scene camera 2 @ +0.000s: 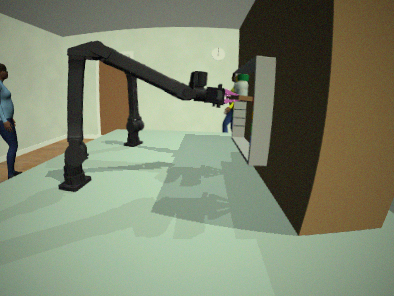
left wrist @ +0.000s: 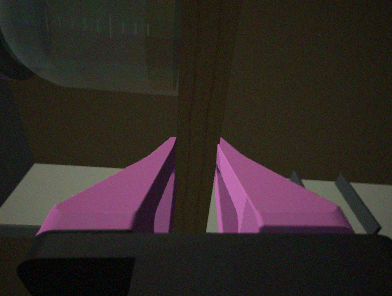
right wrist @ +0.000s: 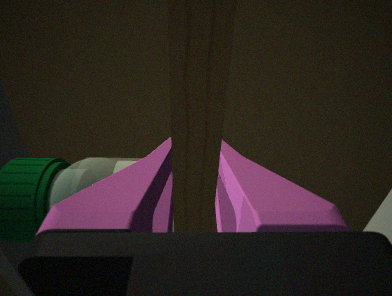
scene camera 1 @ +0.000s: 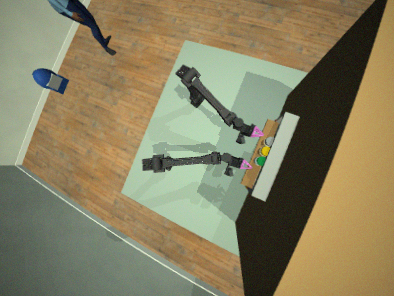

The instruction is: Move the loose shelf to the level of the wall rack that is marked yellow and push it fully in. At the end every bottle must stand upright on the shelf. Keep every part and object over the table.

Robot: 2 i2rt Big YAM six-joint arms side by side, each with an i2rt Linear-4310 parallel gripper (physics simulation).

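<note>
The loose wooden shelf (scene camera 1: 270, 127) (scene camera 2: 246, 98) (left wrist: 200, 100) (right wrist: 197, 100) is level, high above the table, at the open front of the white wall rack (scene camera 1: 275, 160) (scene camera 2: 265, 112). My left gripper (scene camera 1: 260, 133) (left wrist: 195, 147) and my right gripper (scene camera 1: 250, 166) (scene camera 2: 236, 97) (right wrist: 194, 148) are shut on its front edge. Bottles with a grey cap (scene camera 1: 268, 141), a yellow cap (scene camera 1: 265, 150) and a green cap (scene camera 1: 260, 160) (scene camera 2: 243, 77) (right wrist: 27, 195) stand on it between the grippers. A clear bottle (left wrist: 100, 50) shows in the left wrist view. I cannot make out the yellow level mark clearly.
The dark wall (scene camera 1: 320, 135) (scene camera 2: 287, 100) rises behind the rack. The pale green table (scene camera 1: 210, 60) (scene camera 2: 200, 260) lies under both arms and carries their shadows. One person (scene camera 1: 87, 25) (scene camera 2: 6, 110) stands beyond the table; another (scene camera 2: 227, 120) is partly hidden behind the rack.
</note>
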